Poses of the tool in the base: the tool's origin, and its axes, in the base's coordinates. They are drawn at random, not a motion.
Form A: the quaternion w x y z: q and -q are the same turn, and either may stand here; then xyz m.
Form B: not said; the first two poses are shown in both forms.
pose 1, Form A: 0.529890, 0.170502, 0.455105, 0.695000, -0.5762, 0.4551, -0.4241
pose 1, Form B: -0.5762, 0.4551, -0.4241, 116.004, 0.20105, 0.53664, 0.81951
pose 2, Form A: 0.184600, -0.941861, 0.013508, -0.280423, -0.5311, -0.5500, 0.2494
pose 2, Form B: -0.5311, -0.5500, 0.2494, 158.724, -0.95833, 0.01374, -0.28533
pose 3, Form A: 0.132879, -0.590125, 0.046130, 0.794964, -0.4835, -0.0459, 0.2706
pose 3, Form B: -0.4835, -0.0459, 0.2706, 164.728, -0.59540, 0.04654, 0.80208
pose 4, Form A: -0.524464, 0.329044, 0.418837, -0.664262, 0.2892, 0.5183, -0.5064
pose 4, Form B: 0.2892, 0.5183, -0.5064, 116.736, -0.38646, -0.49192, 0.78017
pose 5, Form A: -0.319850, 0.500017, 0.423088, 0.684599, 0.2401, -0.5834, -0.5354
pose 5, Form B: 0.2401, -0.5834, -0.5354, 142.692, -0.52774, -0.44655, -0.72256
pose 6, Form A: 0.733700, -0.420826, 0.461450, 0.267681, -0.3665, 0.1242, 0.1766
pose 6, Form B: -0.3665, 0.1242, 0.1766, 85.605, -0.61934, 0.67913, 0.39395
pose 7, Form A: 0.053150, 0.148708, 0.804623, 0.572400, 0.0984, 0.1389, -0.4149
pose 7, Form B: 0.0984, 0.1389, -0.4149, 173.907, 0.14892, 0.80576, 0.57321
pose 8, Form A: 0.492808, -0.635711, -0.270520, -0.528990, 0.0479, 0.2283, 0.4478
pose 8, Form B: 0.0479, 0.2283, 0.4478, 120.949, -0.73059, -0.31089, -0.60794
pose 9, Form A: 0.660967, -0.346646, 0.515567, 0.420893, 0.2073, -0.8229, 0.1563
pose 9, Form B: 0.2073, -0.8229, 0.1563, 97.253, -0.46194, 0.68704, 0.56088
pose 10, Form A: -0.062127, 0.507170, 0.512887, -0.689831, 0.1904, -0.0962, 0.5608
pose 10, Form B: 0.1904, -0.0962, 0.5608, 172.876, -0.50815, -0.51388, 0.69117
